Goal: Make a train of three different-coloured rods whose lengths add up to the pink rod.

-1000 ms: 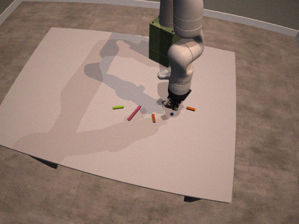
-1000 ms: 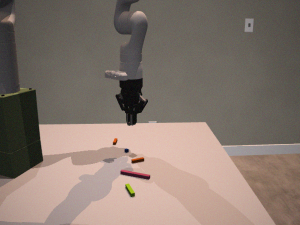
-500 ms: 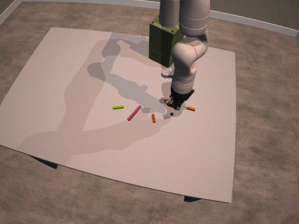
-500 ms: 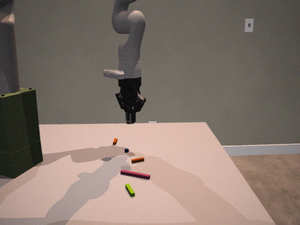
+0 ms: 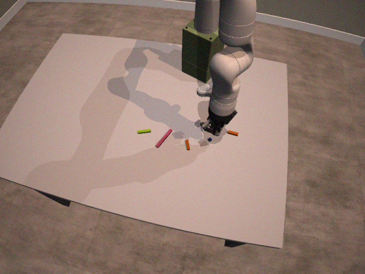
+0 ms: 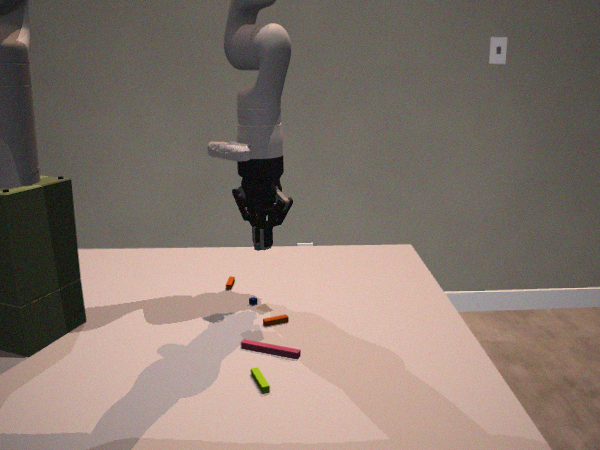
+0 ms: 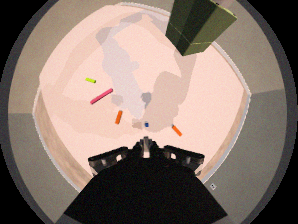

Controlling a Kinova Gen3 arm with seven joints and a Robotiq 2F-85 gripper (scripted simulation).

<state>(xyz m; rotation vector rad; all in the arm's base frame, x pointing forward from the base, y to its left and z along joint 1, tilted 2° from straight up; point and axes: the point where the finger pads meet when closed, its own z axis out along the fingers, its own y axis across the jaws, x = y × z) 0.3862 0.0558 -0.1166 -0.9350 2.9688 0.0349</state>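
The blue rod lies 11 cm below my hand, 2 cm behind it and 1 cm to the right of it. From my hand the other things lie so: grey rod 1 cm below; pink rod 18 cm to the right, 11 cm below, 1 cm behind; lime rod 27 cm to the right, 11 cm below, 4 cm behind.
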